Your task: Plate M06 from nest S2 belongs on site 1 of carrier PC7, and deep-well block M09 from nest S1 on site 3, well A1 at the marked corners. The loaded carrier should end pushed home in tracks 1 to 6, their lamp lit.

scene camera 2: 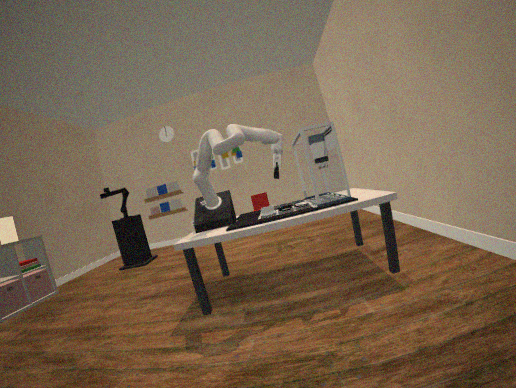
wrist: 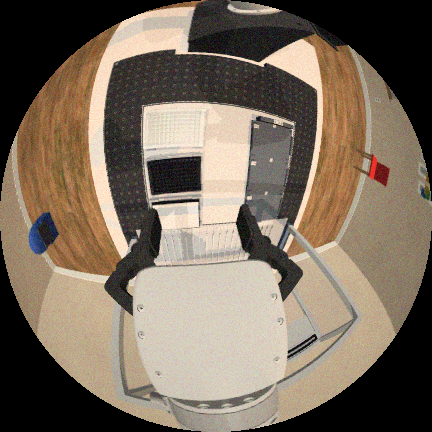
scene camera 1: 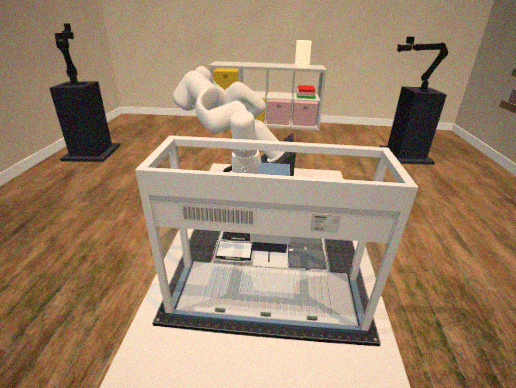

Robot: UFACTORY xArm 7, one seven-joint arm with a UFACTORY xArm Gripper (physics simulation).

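Places are measured from the arm's base along level axes (x ahead, y up, z right), in centimetres.
Pixels of known places: gripper, fingertip midpoint: [scene camera 2: 276, 178] [wrist: 198, 214]; arm's base, origin of the base link: [scene camera 2: 213, 203] [scene camera 1: 277, 154].
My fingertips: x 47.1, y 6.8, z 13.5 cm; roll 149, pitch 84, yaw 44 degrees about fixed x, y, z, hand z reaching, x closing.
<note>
For each thing: its top centre in the pictures, then the offset to it from my fingertips. Level surfaces: height alone.
- white gridded plate, middle of its top: [wrist: 172, 126] [scene camera 2: 267, 207] dz +2.7, dx -10.5, dy -17.0 cm
- black plate, middle of its top: [wrist: 173, 176] [scene camera 1: 239, 231] dz +3.8, dx +0.8, dy -19.8 cm
- long dark grey carrier, middle of its top: [wrist: 272, 177] [scene camera 1: 304, 234] [scene camera 2: 283, 203] dz -22.1, dx +3.0, dy -19.4 cm
- black perforated board, its level: dy -22.3 cm
- table, its level: dy -23.7 cm
In the wrist view a white gridded plate [wrist: 175, 129], a black plate [wrist: 175, 175] and a white plate [wrist: 175, 215] [scene camera 1: 234, 249] sit in a column of nests at the left. I cannot read their labels. The long dark grey carrier [wrist: 270, 177] [scene camera 1: 309, 257] lies at the right, with small pale marks and no labware on it. The ribbed track deck [wrist: 200, 245] [scene camera 1: 250, 290] lies under the hood. Dull green lamps [scene camera 1: 220, 310] [scene camera 1: 266, 314] [scene camera 1: 312, 317] line its front edge. My gripper [wrist: 198, 214] [scene camera 2: 276, 171] is open and empty, high above the table, on the robot's side of the hood.
A white-framed hood [scene camera 1: 275, 192] [wrist: 332, 280] stands over the deck, with posts at its corners and a front panel. A black perforated board [wrist: 125, 150] surrounds the nests and carrier. The arm's black base [scene camera 2: 215, 212] stands at the far end of the table [scene camera 2: 375, 194].
</note>
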